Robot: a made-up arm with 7 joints. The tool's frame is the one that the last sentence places. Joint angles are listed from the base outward.
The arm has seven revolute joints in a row. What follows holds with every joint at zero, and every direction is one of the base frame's. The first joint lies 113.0 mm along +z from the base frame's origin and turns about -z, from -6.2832 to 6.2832 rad. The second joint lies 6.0 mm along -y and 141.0 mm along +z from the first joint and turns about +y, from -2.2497 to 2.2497 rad. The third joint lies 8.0 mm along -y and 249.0 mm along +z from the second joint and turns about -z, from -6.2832 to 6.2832 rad. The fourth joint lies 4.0 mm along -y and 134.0 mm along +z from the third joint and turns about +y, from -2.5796 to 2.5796 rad. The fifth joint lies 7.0 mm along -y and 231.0 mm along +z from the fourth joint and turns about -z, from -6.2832 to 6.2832 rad. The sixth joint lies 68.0 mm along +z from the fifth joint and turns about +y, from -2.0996 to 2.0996 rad. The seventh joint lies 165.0 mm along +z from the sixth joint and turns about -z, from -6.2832 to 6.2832 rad. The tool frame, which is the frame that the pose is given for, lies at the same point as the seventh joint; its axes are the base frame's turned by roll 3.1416, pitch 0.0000 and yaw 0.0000 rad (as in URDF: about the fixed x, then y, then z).
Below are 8 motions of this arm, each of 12 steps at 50 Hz.
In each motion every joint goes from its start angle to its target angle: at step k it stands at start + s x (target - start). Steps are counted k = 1, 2, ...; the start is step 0. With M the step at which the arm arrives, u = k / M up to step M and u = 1 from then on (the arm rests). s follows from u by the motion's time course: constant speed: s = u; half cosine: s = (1 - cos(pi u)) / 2; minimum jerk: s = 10 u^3 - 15 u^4 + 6 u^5.
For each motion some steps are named. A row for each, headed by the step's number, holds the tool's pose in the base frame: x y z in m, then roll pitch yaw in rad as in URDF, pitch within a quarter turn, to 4 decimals.
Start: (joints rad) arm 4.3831 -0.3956 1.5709 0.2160 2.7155 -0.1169 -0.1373
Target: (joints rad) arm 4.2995 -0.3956 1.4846 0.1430 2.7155 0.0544 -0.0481
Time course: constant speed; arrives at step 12
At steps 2, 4, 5, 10, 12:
2: 0.2230 -0.2650 1.0223 2.6934 -0.0331 -2.1673
4: 0.2183 -0.2667 1.0243 2.7066 0.0000 -2.1705
5: 0.2160 -0.2676 1.0251 2.7127 0.0167 -2.1719
10: 0.2050 -0.2736 1.0279 2.7366 0.1026 -2.1772
12: 0.2009 -0.2765 1.0283 2.7432 0.1377 -2.1787

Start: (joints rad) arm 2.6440 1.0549 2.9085 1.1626 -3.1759 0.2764 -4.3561
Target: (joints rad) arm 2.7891 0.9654 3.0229 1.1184 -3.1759 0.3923 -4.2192
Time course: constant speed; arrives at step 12
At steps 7, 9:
7: -0.3185 -0.0679 0.9150 2.9049 0.0394 1.6808
9: -0.3133 -0.0661 0.9199 2.8994 0.0125 1.6273

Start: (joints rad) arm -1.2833 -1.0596 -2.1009 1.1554 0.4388 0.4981 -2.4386
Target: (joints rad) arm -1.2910 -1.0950 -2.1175 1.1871 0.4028 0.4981 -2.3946
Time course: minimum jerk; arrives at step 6
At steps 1, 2, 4, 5, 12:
1: -0.5159 -0.3919 0.3375 -1.2103 0.5509 -1.5377
2: -0.5150 -0.3918 0.3313 -1.1976 0.5592 -1.5314
4: -0.5117 -0.3911 0.3111 -1.1548 0.5864 -1.5097
5: -0.5106 -0.3908 0.3050 -1.1417 0.5944 -1.5029
12: -0.5104 -0.3908 0.3038 -1.1390 0.5960 -1.5015

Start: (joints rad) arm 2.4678 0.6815 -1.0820 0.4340 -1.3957 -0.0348 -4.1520
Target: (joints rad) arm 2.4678 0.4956 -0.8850 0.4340 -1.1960 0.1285 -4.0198
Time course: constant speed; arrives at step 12
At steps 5, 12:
5: -0.3354 -0.4574 0.8522 2.8490 0.8563 -2.3412
12: -0.2882 -0.4189 0.8998 2.5540 0.6152 -2.6962

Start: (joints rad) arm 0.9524 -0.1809 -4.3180 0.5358 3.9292 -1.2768 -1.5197
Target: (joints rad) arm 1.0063 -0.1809 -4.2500 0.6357 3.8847 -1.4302 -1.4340
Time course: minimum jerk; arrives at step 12
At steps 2, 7, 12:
2: -0.3679 0.1407 0.8269 1.2858 -0.3383 1.1512
7: -0.3666 0.1579 0.7921 1.1157 -0.4095 1.1605
12: -0.3636 0.1675 0.7728 1.0151 -0.4433 1.1739

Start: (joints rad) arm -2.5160 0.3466 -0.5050 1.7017 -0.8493 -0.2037 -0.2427
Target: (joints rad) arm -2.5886 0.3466 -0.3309 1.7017 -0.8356 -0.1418 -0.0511
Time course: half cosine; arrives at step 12
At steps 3, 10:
3: -0.5175 0.1609 0.4333 -1.2170 0.3781 -1.6966
10: -0.5114 0.1853 0.4219 -1.1339 0.5496 -1.6379

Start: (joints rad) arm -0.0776 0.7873 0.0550 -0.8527 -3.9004 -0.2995 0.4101
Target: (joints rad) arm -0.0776 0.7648 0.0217 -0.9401 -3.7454 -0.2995 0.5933
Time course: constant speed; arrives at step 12
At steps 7, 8, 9, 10, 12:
7: 0.2452 0.0362 0.9850 -2.9481 -0.1338 -2.9644
8: 0.2410 0.0345 0.9854 -2.9489 -0.1211 -2.9898
9: 0.2367 0.0328 0.9858 -2.9502 -0.1085 -3.0152
10: 0.2324 0.0311 0.9861 -2.9520 -0.0960 -3.0405
12: 0.2239 0.0276 0.9867 -2.9575 -0.0716 -3.0912

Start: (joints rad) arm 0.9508 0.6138 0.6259 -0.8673 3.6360 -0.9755 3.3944
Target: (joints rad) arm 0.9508 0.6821 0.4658 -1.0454 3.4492 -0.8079 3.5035
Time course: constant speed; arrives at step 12
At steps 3, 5, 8, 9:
3: 0.1857 -0.1531 0.9766 2.8501 0.3969 -2.2384
5: 0.1874 -0.1472 0.9757 2.8533 0.3633 -2.1907
8: 0.1882 -0.1378 0.9740 2.8608 0.3131 -2.1198
9: 0.1879 -0.1346 0.9733 2.8640 0.2964 -2.0964

